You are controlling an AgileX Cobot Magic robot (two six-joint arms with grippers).
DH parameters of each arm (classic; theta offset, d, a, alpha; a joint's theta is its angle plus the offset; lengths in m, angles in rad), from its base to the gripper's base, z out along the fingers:
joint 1: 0 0.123 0 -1.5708
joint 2: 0.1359 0 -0.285 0
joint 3: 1.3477 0 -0.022 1.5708
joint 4: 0 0.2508 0 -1.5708
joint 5: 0 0 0.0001 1.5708
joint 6: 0 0.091 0 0
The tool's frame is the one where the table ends.
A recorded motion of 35 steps. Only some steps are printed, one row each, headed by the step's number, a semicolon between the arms.
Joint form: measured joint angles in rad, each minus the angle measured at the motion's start. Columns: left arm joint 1, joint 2, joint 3, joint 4, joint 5, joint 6; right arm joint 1, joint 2, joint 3, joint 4, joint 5, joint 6.
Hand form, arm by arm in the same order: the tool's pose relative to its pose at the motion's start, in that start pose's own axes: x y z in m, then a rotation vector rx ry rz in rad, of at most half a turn. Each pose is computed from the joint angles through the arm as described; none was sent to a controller.
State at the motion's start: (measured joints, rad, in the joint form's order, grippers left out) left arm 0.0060 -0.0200 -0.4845 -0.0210 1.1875 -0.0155; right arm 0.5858 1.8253 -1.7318 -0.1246 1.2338 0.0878
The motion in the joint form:
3: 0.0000 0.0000 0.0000 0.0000 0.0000 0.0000; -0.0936 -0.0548 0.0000 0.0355 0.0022 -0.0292
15: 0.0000 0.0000 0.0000 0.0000 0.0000 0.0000; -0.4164 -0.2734 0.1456 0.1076 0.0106 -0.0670
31: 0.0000 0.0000 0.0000 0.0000 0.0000 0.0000; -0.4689 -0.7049 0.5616 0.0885 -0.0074 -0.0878
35: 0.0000 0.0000 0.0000 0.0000 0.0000 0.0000; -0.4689 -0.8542 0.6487 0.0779 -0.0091 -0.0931
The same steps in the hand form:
3: 0.0000 0.0000 0.0000 0.0000 0.0000 0.0000; 0.0049 -0.0351 -0.0201 -0.0021 -0.0422 0.0752
15: 0.0000 0.0000 0.0000 0.0000 0.0000 0.0000; 0.0685 -0.1319 -0.0691 0.0557 -0.0888 0.3606
31: 0.0000 0.0000 0.0000 0.0000 0.0000 0.0000; 0.1805 -0.1035 -0.1043 0.1017 -0.1141 0.3818
35: 0.0000 0.0000 0.0000 0.0000 0.0000 0.0000; 0.2131 -0.0902 -0.1192 0.1251 -0.1746 0.3728

